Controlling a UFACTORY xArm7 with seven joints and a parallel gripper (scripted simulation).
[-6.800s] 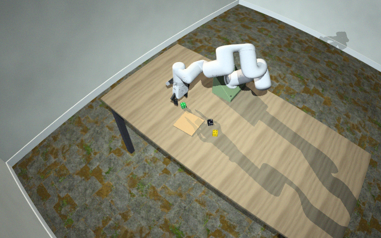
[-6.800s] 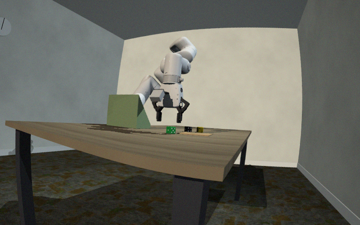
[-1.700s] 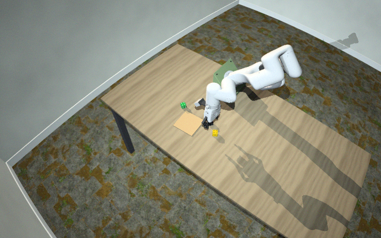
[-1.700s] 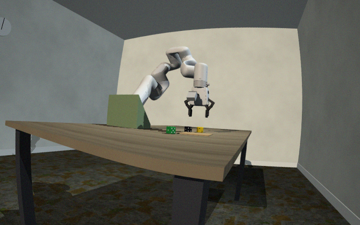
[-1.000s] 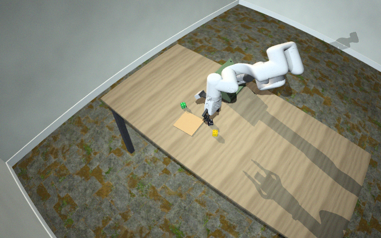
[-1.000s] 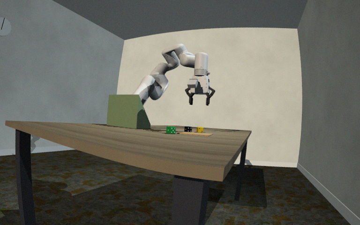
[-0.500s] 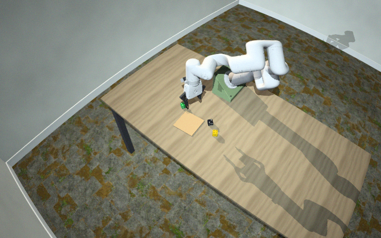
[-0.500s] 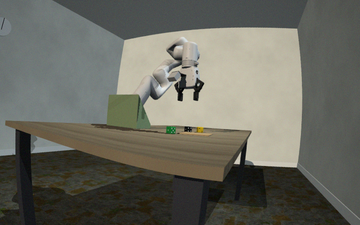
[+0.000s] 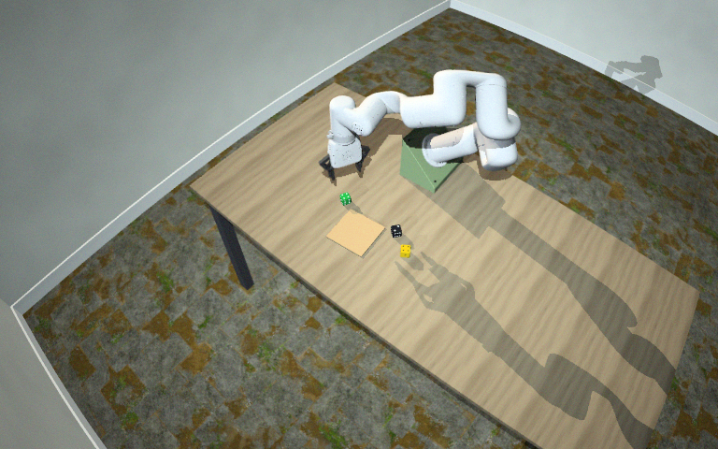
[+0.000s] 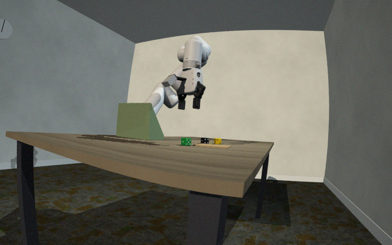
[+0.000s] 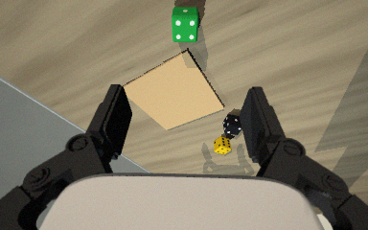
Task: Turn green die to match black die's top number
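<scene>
Right now my hand is 14 cm above the green die. From my hand the other things lie so: black die 21 cm to the left, 14 cm below, 2 cm behind; yellow die 29 cm to the left, 14 cm below, 1 cm ahead; tan mat 15 cm below, 12 cm to the left, 7 cm ahead.
</scene>
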